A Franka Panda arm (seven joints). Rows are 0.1 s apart.
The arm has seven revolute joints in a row. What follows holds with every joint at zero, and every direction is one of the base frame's.
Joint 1 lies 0.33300 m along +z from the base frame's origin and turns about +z.
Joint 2 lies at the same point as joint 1 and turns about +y.
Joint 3 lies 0.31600 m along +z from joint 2 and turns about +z.
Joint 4 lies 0.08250 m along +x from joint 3 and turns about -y.
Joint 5 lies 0.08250 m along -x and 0.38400 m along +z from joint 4 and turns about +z.
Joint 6 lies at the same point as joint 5 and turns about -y.
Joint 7 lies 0.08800 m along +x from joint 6 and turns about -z.
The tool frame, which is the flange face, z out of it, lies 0.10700 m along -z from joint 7; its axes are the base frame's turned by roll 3.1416, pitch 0.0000 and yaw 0.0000 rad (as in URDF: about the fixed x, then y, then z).
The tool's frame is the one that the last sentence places.
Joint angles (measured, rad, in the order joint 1, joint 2, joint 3, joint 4, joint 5, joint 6, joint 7), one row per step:
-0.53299 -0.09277 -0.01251 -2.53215 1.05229 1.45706 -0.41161
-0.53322 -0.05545 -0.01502 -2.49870 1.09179 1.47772 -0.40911
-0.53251 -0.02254 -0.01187 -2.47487 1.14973 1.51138 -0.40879
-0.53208 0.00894 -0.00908 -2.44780 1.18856 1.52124 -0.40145
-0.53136 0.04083 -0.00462 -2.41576 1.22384 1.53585 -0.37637
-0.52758 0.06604 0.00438 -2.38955 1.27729 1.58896 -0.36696
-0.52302 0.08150 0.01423 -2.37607 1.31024 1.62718 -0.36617
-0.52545 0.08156 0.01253 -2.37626 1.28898 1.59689 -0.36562
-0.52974 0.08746 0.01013 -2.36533 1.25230 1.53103 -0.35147
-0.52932 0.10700 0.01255 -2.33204 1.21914 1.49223 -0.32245
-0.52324 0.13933 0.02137 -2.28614 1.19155 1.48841 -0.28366
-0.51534 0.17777 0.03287 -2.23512 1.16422 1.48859 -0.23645
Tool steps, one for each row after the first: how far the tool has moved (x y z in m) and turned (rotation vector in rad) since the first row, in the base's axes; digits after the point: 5 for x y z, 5 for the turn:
0.01367 -0.00861 -0.00221 0.00672 -0.00853 -0.04524
0.02745 -0.01472 -0.00591 0.01515 -0.01981 -0.10540
0.03904 -0.01908 -0.00803 0.03132 -0.02059 -0.13961
0.05205 -0.02403 -0.00954 0.04274 -0.00687 -0.17556
0.06724 -0.02946 -0.01171 0.03238 -0.01313 -0.23774
0.07660 -0.03014 -0.01431 0.02281 -0.01813 -0.27218
0.07335 -0.02805 -0.01380 0.03467 -0.01279 -0.24164
0.07006 -0.02465 -0.01074 0.06609 0.00555 -0.18308
0.07497 -0.02397 -0.00789 0.07581 0.03151 -0.13686
0.08662 -0.02372 -0.00873 0.06181 0.06541 -0.10688
0.10034 -0.02225 -0.01115 0.04539 0.10748 -0.07801

